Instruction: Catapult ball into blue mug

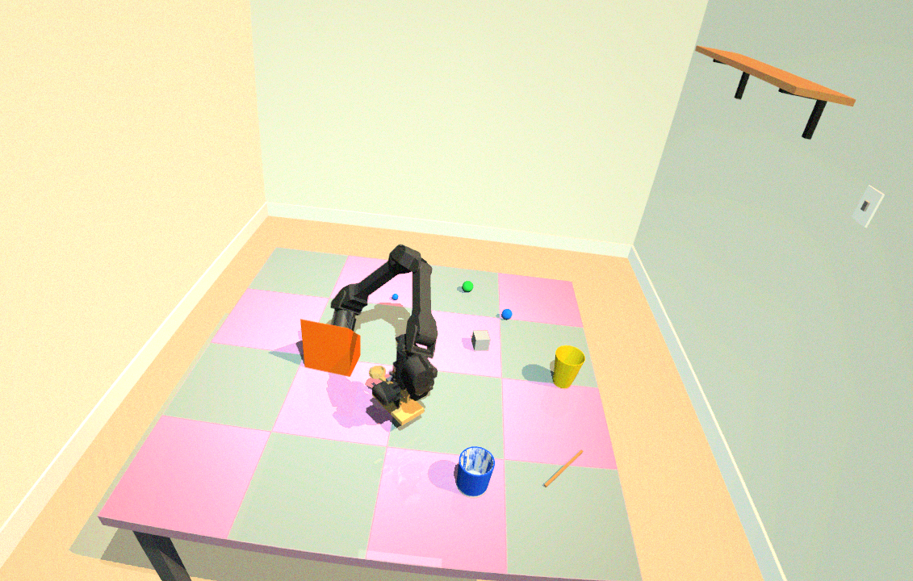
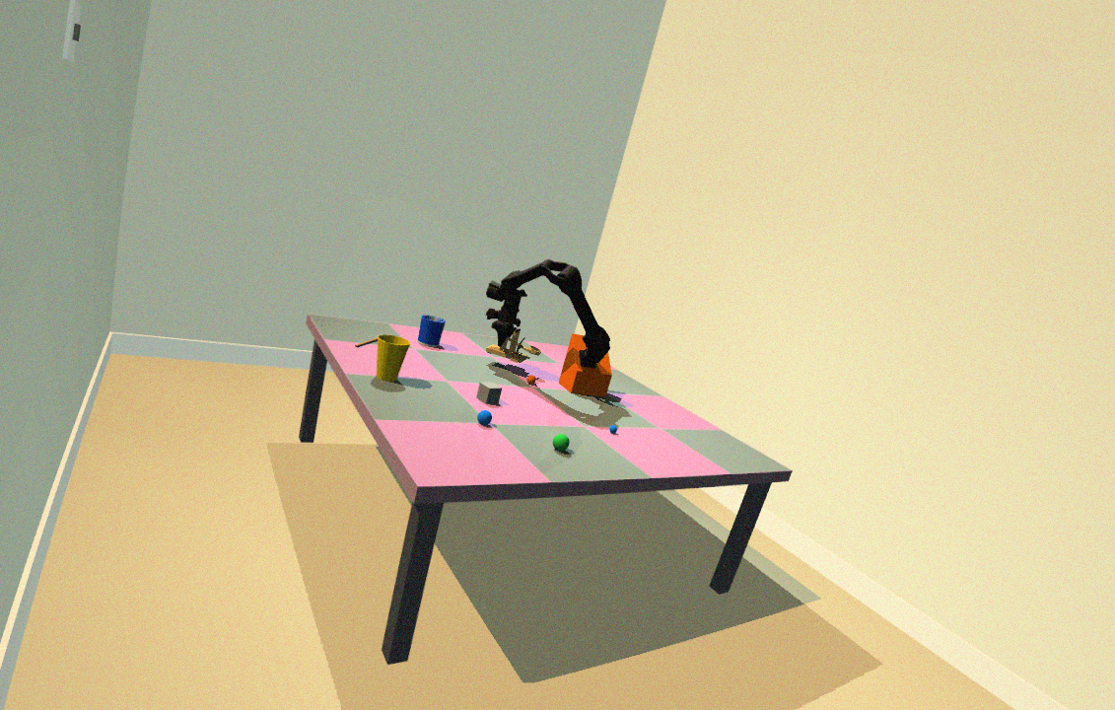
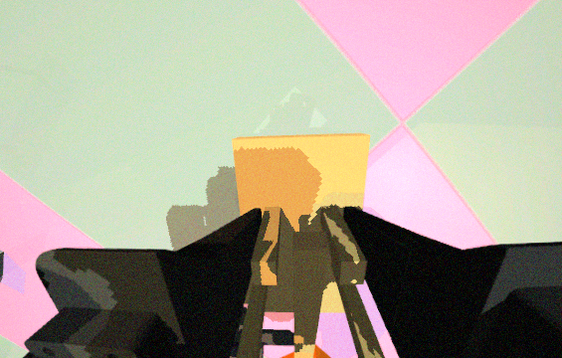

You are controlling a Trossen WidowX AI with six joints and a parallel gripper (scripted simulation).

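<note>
The orange ball lies 18 cm to the left of my gripper tip, 6 cm below it and 6 cm behind it. Round my gripper tip: grey cube (40 cm to the left, 17 cm ahead, 5 cm below); then wooden stick (47 cm ahead, 7 cm below, 6 cm to the right); then blue mug (23 cm ahead, 16 cm to the right, 5 cm below).
</note>
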